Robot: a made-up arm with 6 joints.
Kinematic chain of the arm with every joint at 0, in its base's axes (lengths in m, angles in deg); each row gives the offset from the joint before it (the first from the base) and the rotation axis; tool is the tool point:
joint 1: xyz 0 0 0.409 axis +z
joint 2: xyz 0 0 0 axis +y
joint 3: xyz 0 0 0.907 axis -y
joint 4: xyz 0 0 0 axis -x
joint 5: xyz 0.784 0 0 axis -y
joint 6: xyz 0 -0.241 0 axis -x
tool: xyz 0 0 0
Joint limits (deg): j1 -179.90..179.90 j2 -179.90..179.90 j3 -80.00..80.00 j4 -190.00..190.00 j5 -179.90..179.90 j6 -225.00..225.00
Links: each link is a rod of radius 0.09 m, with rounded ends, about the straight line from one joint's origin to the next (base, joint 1, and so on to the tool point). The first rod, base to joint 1, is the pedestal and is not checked.
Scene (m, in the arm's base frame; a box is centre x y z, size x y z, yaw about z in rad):
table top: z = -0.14
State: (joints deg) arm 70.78 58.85 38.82 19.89 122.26 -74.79
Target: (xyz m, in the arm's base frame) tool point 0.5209 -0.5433 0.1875
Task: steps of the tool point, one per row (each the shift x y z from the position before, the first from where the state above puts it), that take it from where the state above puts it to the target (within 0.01 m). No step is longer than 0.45 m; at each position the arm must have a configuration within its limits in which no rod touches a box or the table.
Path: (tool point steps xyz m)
1: 0.2847 -0.2681 -0.1254
2: 0.1802 -0.3370 -0.1140
3: 0.0601 -0.3648 -0.0976
4: -0.0593 -0.3486 -0.0775
5: -0.1619 -0.2925 -0.0545
6: -0.2346 -0.2070 -0.0286
7: -0.2695 -0.1057 -0.0016

